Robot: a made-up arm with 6 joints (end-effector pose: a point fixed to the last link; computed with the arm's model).
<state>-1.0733 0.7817 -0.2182 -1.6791 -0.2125 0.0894</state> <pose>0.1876 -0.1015 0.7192 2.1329 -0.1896 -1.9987</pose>
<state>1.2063 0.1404 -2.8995 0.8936 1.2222 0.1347</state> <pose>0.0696 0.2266 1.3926 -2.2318 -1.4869 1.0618</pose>
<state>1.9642 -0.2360 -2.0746 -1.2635 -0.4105 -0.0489</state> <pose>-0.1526 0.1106 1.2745 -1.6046 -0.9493 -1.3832</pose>
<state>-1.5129 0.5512 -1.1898 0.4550 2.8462 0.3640</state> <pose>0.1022 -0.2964 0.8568 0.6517 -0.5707 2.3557</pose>
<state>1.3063 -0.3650 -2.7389 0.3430 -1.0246 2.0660</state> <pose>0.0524 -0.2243 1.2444 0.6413 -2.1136 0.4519</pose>
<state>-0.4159 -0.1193 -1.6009 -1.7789 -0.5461 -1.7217</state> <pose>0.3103 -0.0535 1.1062 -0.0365 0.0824 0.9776</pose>
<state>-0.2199 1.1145 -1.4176 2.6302 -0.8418 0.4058</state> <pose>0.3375 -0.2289 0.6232 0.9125 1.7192 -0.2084</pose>
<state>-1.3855 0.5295 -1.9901 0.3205 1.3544 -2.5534</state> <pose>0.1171 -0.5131 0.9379 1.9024 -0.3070 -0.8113</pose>
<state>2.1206 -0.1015 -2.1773 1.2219 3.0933 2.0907</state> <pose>-0.0906 0.0872 1.1552 1.2393 -0.5485 -0.5624</pose>
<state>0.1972 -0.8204 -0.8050 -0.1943 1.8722 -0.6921</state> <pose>0.0490 0.0190 0.9661 1.4644 -0.3449 -1.3828</pose>
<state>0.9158 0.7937 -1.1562 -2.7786 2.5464 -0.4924</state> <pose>0.4524 0.3342 0.8192 -0.1983 -1.2768 1.0688</pose>
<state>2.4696 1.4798 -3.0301 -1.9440 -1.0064 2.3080</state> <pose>-0.4693 0.2727 0.6427 0.8651 2.1949 -0.7656</pose>
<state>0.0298 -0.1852 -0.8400 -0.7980 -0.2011 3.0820</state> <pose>0.3303 0.0503 1.0580 -0.2717 0.6249 1.0819</pose>
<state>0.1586 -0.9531 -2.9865 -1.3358 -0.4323 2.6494</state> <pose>-0.4563 0.0204 1.1127 -1.4334 -1.4342 -1.1096</pose>
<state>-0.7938 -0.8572 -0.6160 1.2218 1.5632 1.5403</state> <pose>0.1124 -0.0163 1.0171 0.4751 0.4581 1.5596</pose>
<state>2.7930 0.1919 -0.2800 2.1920 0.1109 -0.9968</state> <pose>-0.1626 0.2221 0.7835 1.5840 0.4408 -0.9188</pose>
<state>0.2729 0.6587 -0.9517 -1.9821 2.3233 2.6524</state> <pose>0.4979 -0.0115 0.8153 -1.5404 2.2339 -1.3714</pose>
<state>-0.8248 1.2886 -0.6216 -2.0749 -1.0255 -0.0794</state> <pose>0.2325 -0.1275 0.6732 -2.5696 -0.6399 1.1202</pose>
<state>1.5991 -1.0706 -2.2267 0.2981 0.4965 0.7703</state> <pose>0.0581 -0.4391 1.2762 -1.0494 -1.3916 0.7584</pose>
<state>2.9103 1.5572 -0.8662 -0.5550 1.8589 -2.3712</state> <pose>-0.1736 0.1320 0.5049 -2.1060 0.0012 -0.3112</pose>
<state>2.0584 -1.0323 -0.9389 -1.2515 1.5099 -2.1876</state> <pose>0.1402 0.0246 1.0622 0.2152 0.3662 1.5018</pose>
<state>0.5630 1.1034 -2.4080 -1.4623 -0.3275 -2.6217</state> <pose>0.5359 0.4039 0.7689 -0.5986 0.3250 1.7372</pose>
